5 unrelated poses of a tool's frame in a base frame.
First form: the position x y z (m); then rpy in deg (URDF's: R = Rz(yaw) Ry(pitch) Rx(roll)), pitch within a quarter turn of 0, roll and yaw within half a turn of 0.
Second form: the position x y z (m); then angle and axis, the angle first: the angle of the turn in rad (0 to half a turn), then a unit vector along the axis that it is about. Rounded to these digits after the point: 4 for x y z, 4 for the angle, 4 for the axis.
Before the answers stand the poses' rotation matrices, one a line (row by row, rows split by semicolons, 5 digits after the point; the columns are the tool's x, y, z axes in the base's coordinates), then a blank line. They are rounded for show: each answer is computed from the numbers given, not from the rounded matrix.
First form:
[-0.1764 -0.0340 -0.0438 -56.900 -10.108 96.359]
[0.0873 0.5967 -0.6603 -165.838 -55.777 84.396]
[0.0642 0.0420 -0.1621 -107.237 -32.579 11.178]
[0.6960 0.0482 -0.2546 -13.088 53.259 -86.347]
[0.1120 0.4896 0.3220 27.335 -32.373 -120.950]
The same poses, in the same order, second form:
-0.10904 -0.55903 -0.82195; 0.97842 0.08563 -0.18804; 0.17550 -0.82472 0.53763
0.05492 0.98473 -0.16520; 0.55973 0.10665 0.82179; 0.82685 -0.13760 -0.54532
0.82666 0.56197 -0.02862; 0.16335 -0.19101 0.96790; 0.53846 -0.80480 -0.24970
0.03811 0.96048 0.27572; -0.59698 0.24315 -0.76452; -0.80135 -0.13546 0.58266
-0.43436 0.88830 -0.14919; -0.72433 -0.24600 0.64408; 0.53543 0.38782 0.75027

[-0.1764 -0.0340 -0.0438 1.8161 -0.3282 -0.5141 0.7925]
[0.0873 0.5967 -0.6603 2.3349 -0.6644 -0.6870 -0.2943]
[0.0642 0.0420 -0.1621 1.8829 -0.9313 -0.2979 -0.2094]
[0.6960 0.0482 -0.2546 1.6389 0.3153 0.5398 -0.7805]
[0.1120 0.4896 0.3220 2.0545 -0.1447 -0.3867 -0.9108]

